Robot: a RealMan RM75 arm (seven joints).
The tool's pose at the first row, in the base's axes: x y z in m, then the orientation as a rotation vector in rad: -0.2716, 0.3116, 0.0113, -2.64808, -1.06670, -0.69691
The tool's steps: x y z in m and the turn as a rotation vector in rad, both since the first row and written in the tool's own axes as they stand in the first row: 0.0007, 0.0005, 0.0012, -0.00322, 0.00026, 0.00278; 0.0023, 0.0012, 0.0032, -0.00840, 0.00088, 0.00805; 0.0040, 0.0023, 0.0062, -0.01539, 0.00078, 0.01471; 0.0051, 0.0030, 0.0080, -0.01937, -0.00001, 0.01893; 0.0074, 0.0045, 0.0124, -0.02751, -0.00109, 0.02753; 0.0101, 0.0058, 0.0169, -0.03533, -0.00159, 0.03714; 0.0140, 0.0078, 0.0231, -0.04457, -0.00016, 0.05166; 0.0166, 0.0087, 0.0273, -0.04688, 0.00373, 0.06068; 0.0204, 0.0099, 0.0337, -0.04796, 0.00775, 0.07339; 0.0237, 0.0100, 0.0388, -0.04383, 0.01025, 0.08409; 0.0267, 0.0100, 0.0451, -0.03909, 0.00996, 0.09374; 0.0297, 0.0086, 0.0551, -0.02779, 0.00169, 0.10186; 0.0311, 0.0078, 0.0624, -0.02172, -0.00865, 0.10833; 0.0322, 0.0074, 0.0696, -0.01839, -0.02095, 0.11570
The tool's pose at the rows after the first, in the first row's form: -0.2704, 0.3121, 0.0106, -2.65160, -1.06252, -0.69899; -0.2682, 0.3132, 0.0096, -2.65739, -1.05460, -0.70243; -0.2653, 0.3145, 0.0079, -2.66561, -1.04474, -0.70598; -0.2635, 0.3153, 0.0069, -2.67088, -1.03870, -0.70699; -0.2595, 0.3172, 0.0042, -2.68128, -1.02619, -0.70973; -0.2553, 0.3194, 0.0016, -2.69132, -1.01205, -0.71275; -0.2493, 0.3225, -0.0019, -2.70281, -0.99025, -0.71818; -0.2456, 0.3249, -0.0043, -2.70509, -0.97624, -0.72284; -0.2401, 0.3286, -0.0079, -2.70731, -0.95709, -0.72597; -0.2362, 0.3323, -0.0107, -2.70547, -0.94177, -0.72385; -0.2321, 0.3363, -0.0147, -2.70453, -0.92874, -0.71801; -0.2277, 0.3426, -0.0219, -2.70269, -0.92063, -0.69787; -0.2248, 0.3466, -0.0275, -2.70594, -0.91473, -0.67925; -0.2219, 0.3501, -0.0332, -2.71283, -0.90768, -0.65991
